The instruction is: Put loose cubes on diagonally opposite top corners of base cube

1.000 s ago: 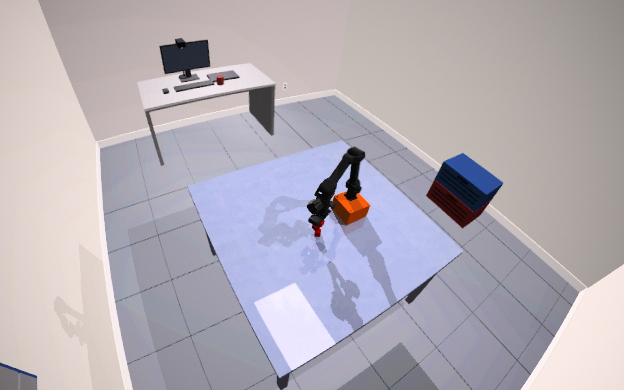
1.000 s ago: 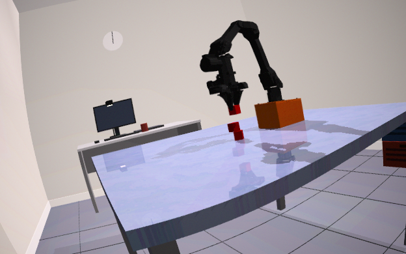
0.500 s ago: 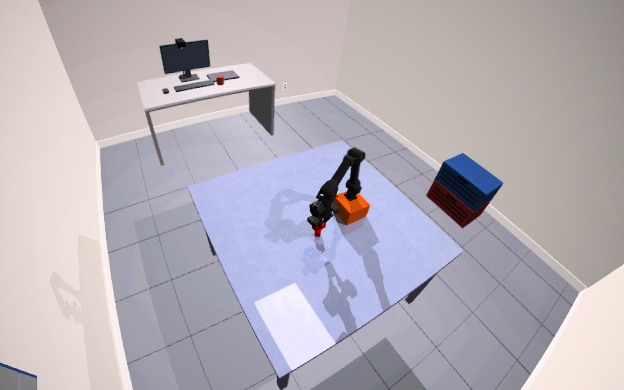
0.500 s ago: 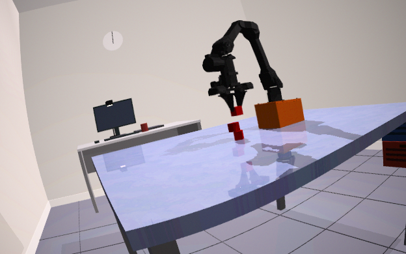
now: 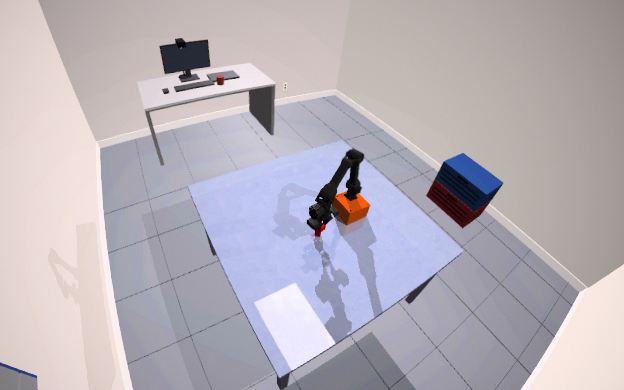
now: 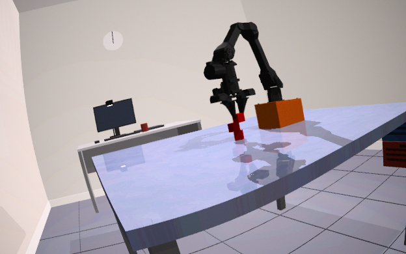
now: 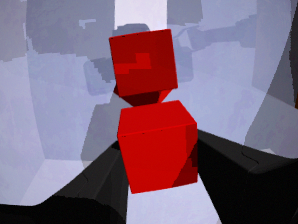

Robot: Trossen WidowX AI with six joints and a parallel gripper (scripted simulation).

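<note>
Now: gripper tip 10 mm short of the red cube, 40 mm to the left of it and 30 mm above it.
</note>
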